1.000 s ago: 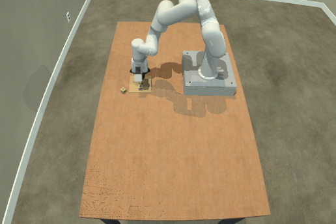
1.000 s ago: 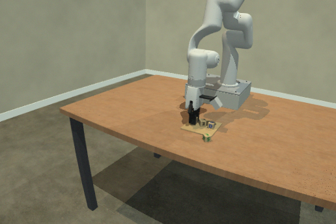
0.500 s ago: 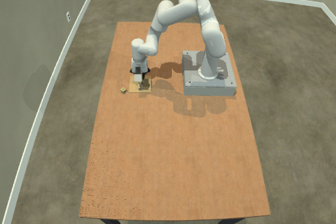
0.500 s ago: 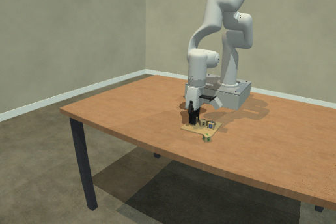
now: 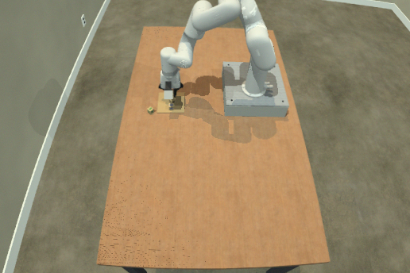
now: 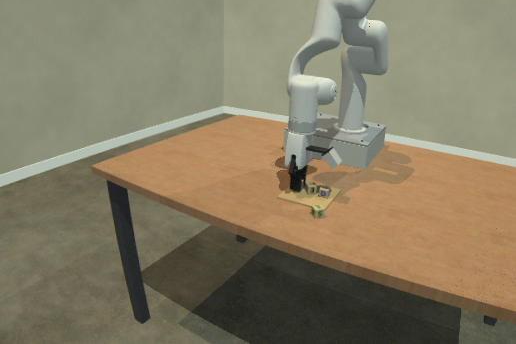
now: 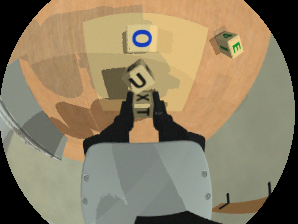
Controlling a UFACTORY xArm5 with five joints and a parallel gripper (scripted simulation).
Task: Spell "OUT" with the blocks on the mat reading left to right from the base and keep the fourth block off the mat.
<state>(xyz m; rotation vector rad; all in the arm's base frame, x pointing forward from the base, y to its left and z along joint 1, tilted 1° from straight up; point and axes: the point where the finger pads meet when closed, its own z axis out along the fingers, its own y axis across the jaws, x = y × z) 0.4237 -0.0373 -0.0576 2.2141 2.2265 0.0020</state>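
The U block is 40 mm to the left of my hand and 10 mm below it. Round my hand: tan mat: 40 mm to the left, 30 mm below.
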